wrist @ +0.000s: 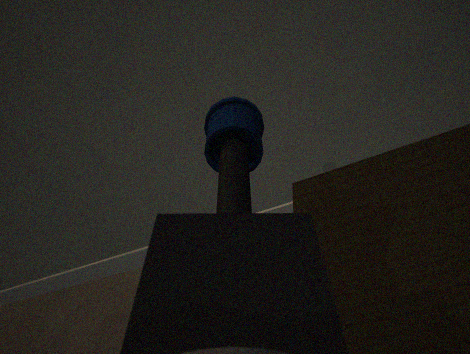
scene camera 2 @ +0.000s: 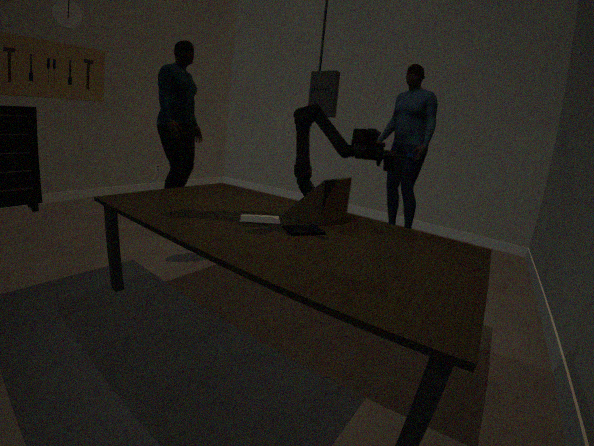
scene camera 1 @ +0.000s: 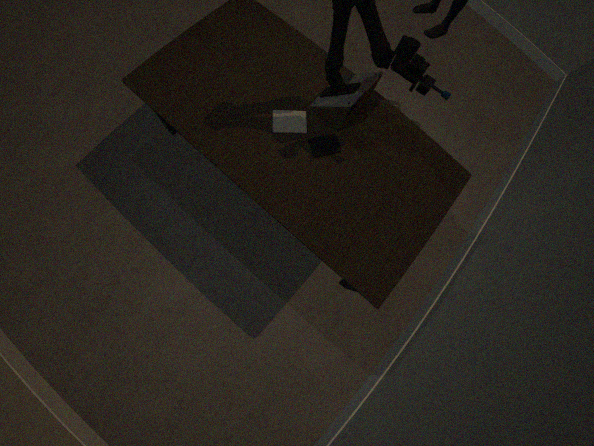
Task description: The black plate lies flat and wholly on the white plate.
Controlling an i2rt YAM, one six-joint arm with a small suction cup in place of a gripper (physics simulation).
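Pixels of known places: hand at its tool point: [wrist: 233, 124] [scene camera 2: 413, 157] [scene camera 1: 448, 97]; arm's base at its link origin: [scene camera 2: 313, 197] [scene camera 1: 339, 90].
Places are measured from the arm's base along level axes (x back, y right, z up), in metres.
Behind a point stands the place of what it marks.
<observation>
The black plate [scene camera 1: 325, 145] @(x -0.239, y -0.089, z -0.073 m) [scene camera 2: 303, 230] @(x -0.260, y -0.095, z -0.072 m) lies flat on the table, beside the white plate and off it. The white plate [scene camera 1: 289, 121] @(x -0.235, y 0.116, z -0.077 m) [scene camera 2: 260, 219] @(x -0.246, y 0.106, z -0.077 m) lies flat on the table close by; whether their edges touch is too dark to tell. My suction cup [scene camera 1: 446, 94] [wrist: 234, 125] is blue and bears nothing. It is held out well away from both plates, past the table's edge in scene camera 1. In scene camera 2 the arm's end is dark and the cup cannot be made out. Neither plate shows in the wrist view.
The brown table [scene camera 1: 360, 210] @(x -0.403, y -0.386, z -0.083 m) [scene camera 2: 400, 285] @(x -0.475, y -0.492, z -0.083 m) [wrist: 400, 250] @(x -0.001, y -0.553, z -0.083 m) carries a slanted panel-like block [scene camera 1: 332, 101] @(x -0.081, y -0.006, z 0.013 m) [scene camera 2: 336, 200] @(x -0.001, y -0.112, z 0.009 m) near the arm's base, close to the plates. Two people [scene camera 2: 177, 105] [scene camera 2: 415, 120] stand behind the table. Shadows fall around the plates.
</observation>
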